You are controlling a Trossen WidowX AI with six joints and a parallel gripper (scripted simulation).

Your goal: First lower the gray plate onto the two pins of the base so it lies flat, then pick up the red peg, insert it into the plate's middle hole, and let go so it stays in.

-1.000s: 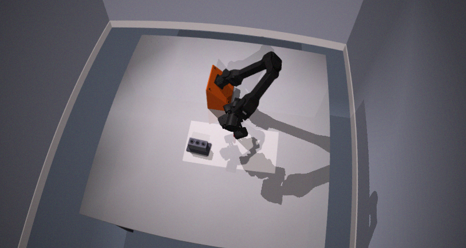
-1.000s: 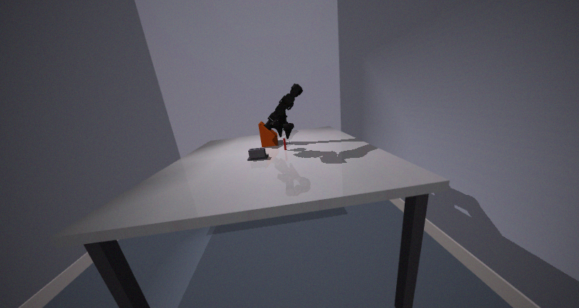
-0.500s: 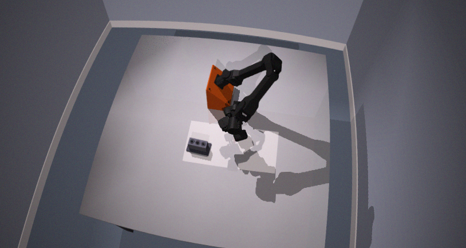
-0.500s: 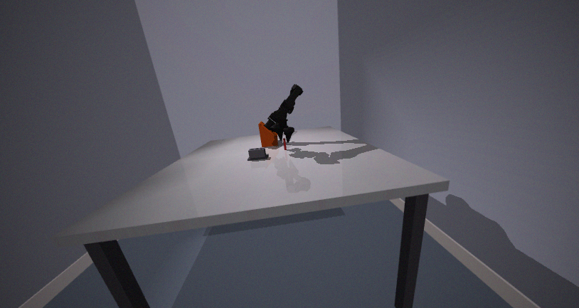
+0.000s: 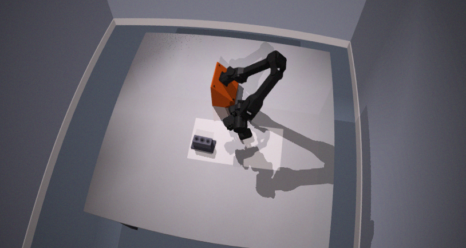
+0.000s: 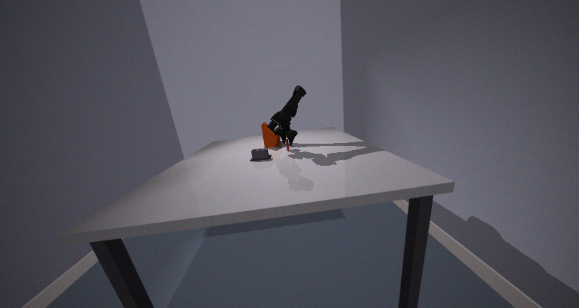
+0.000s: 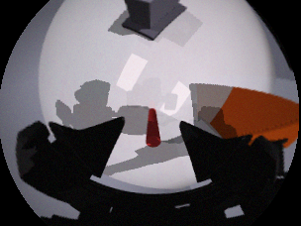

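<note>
The gray plate is 170 mm to the right of my gripper tip and 110 mm ahead of it. Round my gripper tip: red peg right at my gripper tip.
</note>
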